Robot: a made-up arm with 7 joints.
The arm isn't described. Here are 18 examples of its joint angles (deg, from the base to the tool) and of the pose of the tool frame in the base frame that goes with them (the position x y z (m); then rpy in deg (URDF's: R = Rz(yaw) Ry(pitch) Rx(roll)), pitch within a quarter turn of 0, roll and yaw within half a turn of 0).
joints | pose
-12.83 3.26 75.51 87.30 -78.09 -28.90 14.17 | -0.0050 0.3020 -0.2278 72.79 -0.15 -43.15
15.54 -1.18 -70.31 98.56 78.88 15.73 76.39 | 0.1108 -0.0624 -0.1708 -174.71 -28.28 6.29
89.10 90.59 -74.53 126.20 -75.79 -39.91 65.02 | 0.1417 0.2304 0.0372 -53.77 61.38 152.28
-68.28 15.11 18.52 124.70 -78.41 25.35 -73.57 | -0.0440 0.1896 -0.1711 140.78 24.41 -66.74
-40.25 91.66 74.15 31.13 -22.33 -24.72 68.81 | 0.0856 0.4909 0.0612 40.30 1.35 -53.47
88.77 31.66 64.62 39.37 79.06 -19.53 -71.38 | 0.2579 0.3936 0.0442 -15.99 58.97 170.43
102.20 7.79 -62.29 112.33 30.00 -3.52 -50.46 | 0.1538 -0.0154 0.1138 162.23 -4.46 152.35
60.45 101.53 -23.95 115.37 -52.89 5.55 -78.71 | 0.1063 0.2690 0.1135 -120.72 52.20 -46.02
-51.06 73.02 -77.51 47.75 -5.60 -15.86 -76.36 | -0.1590 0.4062 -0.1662 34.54 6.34 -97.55
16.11 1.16 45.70 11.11 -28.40 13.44 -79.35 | 0.1358 0.1454 -0.3813 80.65 -12.04 18.54
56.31 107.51 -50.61 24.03 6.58 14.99 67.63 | -0.0262 0.5033 0.0743 31.45 -11.51 3.50
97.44 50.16 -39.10 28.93 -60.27 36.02 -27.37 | 0.2783 0.3720 0.1056 145.43 -9.81 -21.41
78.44 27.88 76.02 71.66 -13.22 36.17 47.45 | 0.1759 0.3931 0.0069 -132.35 -32.35 152.41
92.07 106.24 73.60 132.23 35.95 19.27 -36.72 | -0.1546 0.1736 0.0327 -84.04 36.57 -64.97
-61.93 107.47 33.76 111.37 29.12 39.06 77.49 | 0.1883 0.2346 -0.0601 -30.34 -2.30 -76.74
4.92 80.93 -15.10 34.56 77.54 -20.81 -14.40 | 0.1072 0.4787 -0.0770 129.03 -73.23 -65.01
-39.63 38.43 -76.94 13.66 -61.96 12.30 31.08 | -0.2104 0.3294 -0.2694 -70.95 -4.58 -151.84
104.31 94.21 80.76 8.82 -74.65 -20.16 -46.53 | -0.0567 0.5147 -0.0098 -83.93 -63.07 -122.74
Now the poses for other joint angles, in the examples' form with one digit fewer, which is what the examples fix.
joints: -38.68 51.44 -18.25 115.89 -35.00 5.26 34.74
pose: 0.040 0.193 -0.200 20.5 -21.8 -106.5
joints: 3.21 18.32 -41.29 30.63 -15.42 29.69 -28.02
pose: 0.091 0.174 -0.378 49.3 12.9 -52.6
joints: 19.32 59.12 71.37 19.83 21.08 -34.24 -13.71
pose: 0.069 0.483 -0.138 -119.0 -56.5 -137.9
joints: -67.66 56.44 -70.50 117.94 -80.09 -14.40 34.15
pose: -0.168 0.144 -0.127 22.7 -66.7 -173.3
